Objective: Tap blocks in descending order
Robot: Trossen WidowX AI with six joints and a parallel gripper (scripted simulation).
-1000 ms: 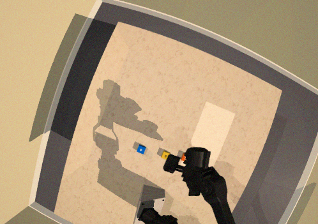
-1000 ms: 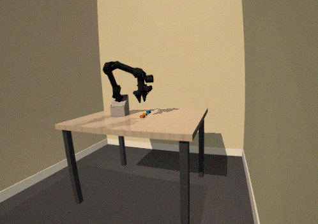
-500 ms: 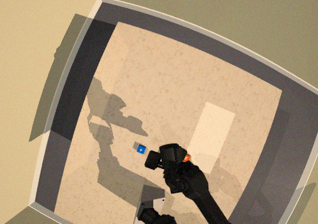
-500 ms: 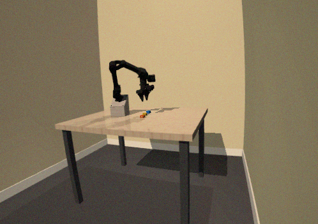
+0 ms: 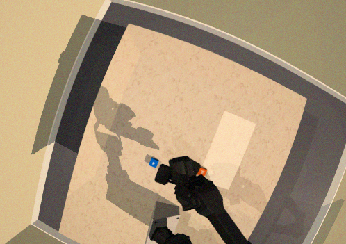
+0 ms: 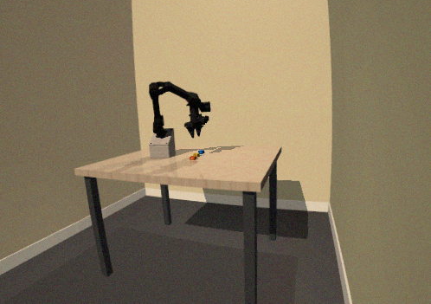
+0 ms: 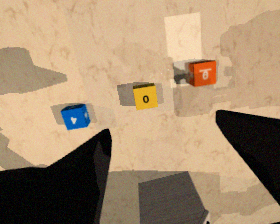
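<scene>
The orange block is 12 cm below my gripper tip, 8 cm to the right of it and 2 cm ahead of it. From my gripper tip the other things lie so: blue block 12 cm below, 11 cm to the left, 3 cm behind; yellow block 12 cm below, 1 cm to the left, 1 cm behind.
</scene>
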